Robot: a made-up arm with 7 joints. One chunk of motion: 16 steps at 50 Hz.
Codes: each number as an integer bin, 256 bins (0 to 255) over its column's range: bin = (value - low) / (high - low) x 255, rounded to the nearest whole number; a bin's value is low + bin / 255 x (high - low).
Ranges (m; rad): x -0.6..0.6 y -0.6..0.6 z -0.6..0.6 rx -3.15..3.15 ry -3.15..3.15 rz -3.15..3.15
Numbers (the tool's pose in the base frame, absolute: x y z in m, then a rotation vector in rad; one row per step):
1: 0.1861 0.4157 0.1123 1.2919 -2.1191 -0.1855
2: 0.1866 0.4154 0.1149 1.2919 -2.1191 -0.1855
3: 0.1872 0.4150 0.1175 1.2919 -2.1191 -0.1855
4: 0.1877 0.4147 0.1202 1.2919 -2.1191 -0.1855
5: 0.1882 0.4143 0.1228 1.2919 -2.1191 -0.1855
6: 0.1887 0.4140 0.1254 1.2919 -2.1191 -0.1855
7: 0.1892 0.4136 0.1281 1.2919 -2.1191 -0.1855
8: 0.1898 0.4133 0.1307 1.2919 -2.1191 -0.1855
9: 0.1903 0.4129 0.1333 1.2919 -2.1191 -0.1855
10: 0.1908 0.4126 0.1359 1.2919 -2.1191 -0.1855
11: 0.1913 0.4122 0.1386 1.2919 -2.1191 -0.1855
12: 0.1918 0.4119 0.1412 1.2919 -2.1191 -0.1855
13: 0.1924 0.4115 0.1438 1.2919 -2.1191 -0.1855
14: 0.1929 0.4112 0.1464 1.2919 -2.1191 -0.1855
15: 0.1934 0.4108 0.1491 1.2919 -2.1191 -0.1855
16: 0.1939 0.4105 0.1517 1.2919 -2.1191 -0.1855
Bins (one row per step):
1: 167 216 151 180 42 120
2: 167 216 152 180 42 120
3: 167 216 152 180 42 120
4: 167 216 153 180 42 120
5: 167 216 154 180 42 120
6: 168 215 154 180 42 120
7: 168 215 155 180 42 120
8: 168 215 155 180 42 120
9: 168 215 156 180 42 120
10: 168 215 156 180 42 120
11: 168 215 157 180 42 120
12: 168 215 158 180 42 120
13: 168 215 158 180 42 120
14: 168 215 159 180 42 120
15: 169 215 159 180 42 120
16: 169 215 160 180 42 120

